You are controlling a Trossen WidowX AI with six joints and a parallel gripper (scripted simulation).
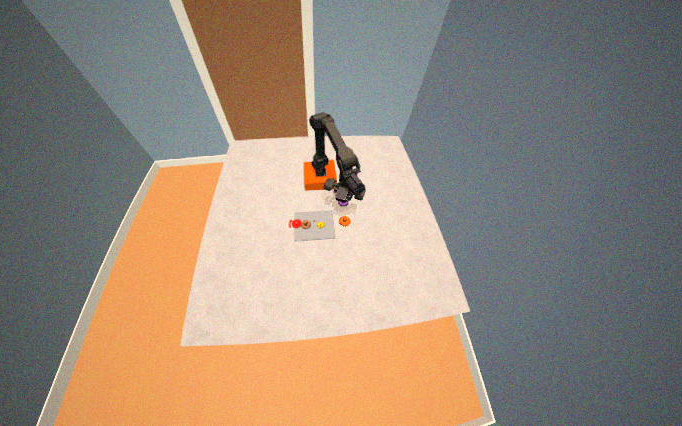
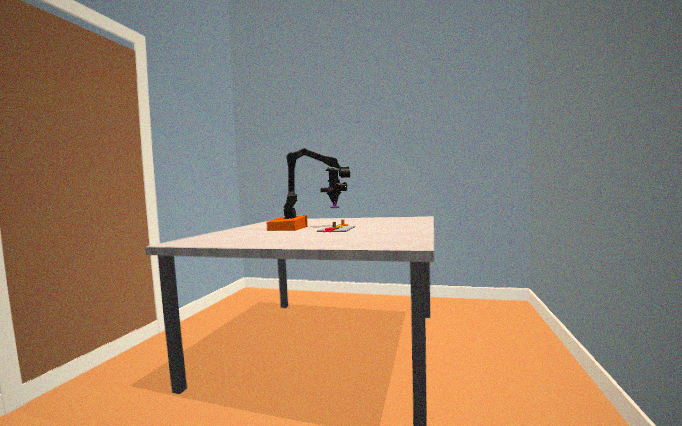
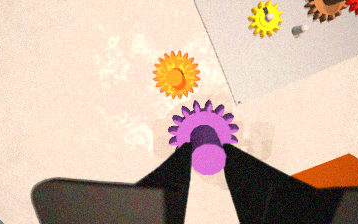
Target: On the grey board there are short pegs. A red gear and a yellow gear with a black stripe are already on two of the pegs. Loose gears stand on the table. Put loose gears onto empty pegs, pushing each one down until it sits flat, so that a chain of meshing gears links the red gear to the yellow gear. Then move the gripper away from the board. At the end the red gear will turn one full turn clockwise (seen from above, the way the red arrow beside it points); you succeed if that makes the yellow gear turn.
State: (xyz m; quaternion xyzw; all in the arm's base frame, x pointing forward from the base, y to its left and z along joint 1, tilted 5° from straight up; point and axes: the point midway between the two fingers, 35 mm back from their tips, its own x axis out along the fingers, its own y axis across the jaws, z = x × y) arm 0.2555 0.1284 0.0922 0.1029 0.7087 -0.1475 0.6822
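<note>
Right now my gripper tip is 130 mm above the yellow gear, 110 mm to the left of it and 70 mm short of it. The rest, counted from my gripper tip: purple gear: 10 mm below; orange gear: 130 mm below, 40 mm ahead, 20 mm to the left; brown gear: 190 mm to the right, 120 mm below, 70 mm ahead.
</note>
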